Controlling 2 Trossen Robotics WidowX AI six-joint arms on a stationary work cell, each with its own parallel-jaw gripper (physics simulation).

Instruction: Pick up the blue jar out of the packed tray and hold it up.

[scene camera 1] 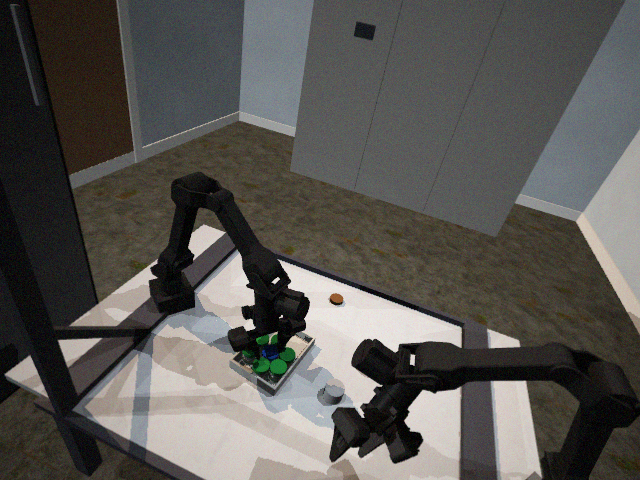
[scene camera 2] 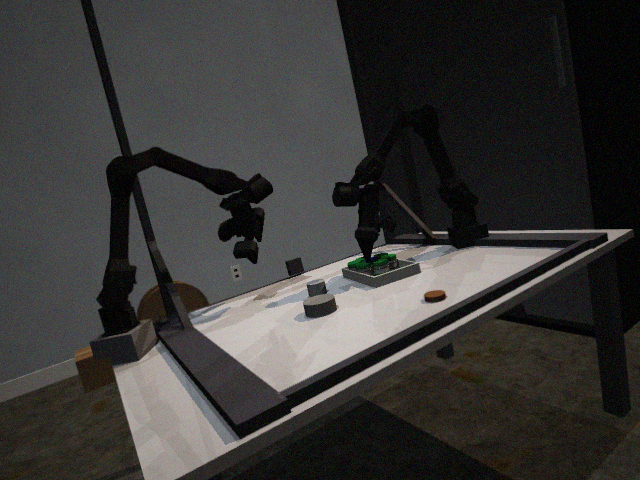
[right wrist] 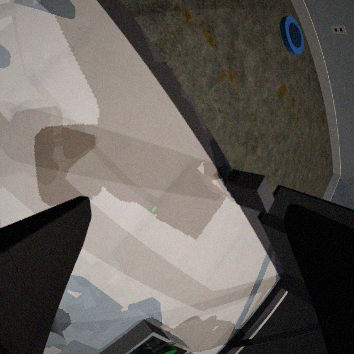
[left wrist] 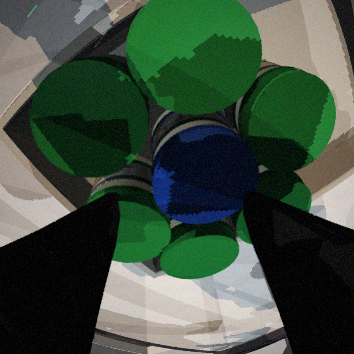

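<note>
The blue jar stands in the grey tray, ringed closely by several green-lidded jars. My left gripper is partly open and points down over the tray. In the left wrist view its fingertips lie at either side of the blue lid's lower part, with nothing held. The jar's body is mostly hidden by lids. My right gripper is wide open and empty above the table, away from the tray.
A small grey cylinder stands between the tray and my right gripper. A wider grey cylinder stands near it in scene camera 2. A flat orange disc lies near the table's edge rail.
</note>
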